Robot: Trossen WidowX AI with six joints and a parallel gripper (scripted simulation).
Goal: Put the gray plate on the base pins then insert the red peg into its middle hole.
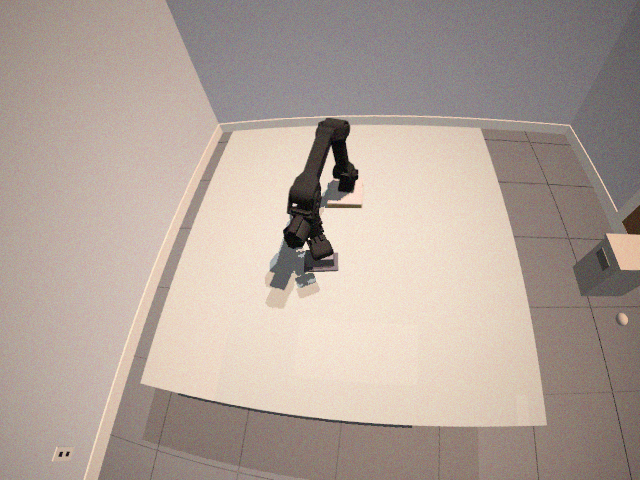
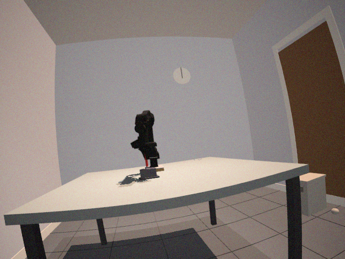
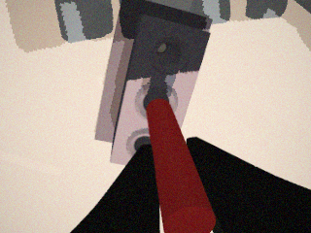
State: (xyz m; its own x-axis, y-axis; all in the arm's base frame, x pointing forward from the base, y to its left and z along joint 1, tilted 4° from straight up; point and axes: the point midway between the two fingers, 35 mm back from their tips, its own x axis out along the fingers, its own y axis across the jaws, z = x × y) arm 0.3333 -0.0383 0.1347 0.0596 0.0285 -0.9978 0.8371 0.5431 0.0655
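Now: gripper tip 7 cm above the gray plate. The rest, counted from my gripper tip: gray base: 11 cm below; then red peg: right at my gripper tip.
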